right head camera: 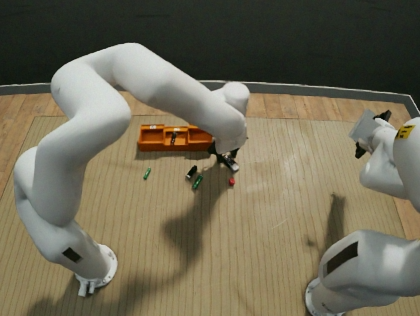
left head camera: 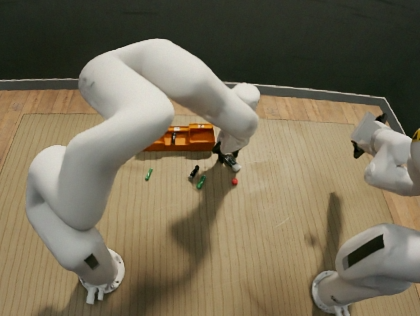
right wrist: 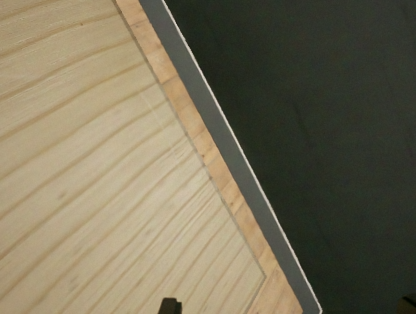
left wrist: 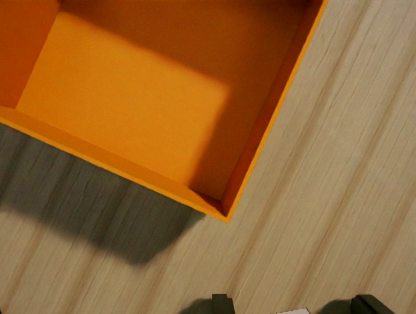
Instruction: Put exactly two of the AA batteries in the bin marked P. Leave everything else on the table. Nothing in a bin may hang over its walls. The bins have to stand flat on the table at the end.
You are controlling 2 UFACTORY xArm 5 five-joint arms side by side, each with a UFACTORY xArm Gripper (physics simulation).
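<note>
An orange unit of three bins stands at the back; its marks are too small to read. The right-hand bin shows a bare floor. A dark cylinder lies in the middle one. Two green cylinders, one at the left and one nearer the middle, and a black one lie on the table. My left gripper is open, low, around a dark item with a white end. My right gripper is open, high at the right.
A small red item lies just in front of the left gripper. The left arm arches over the left part of the table and hides some of the bins in the left head camera. The wooden table border shows in the right wrist view.
</note>
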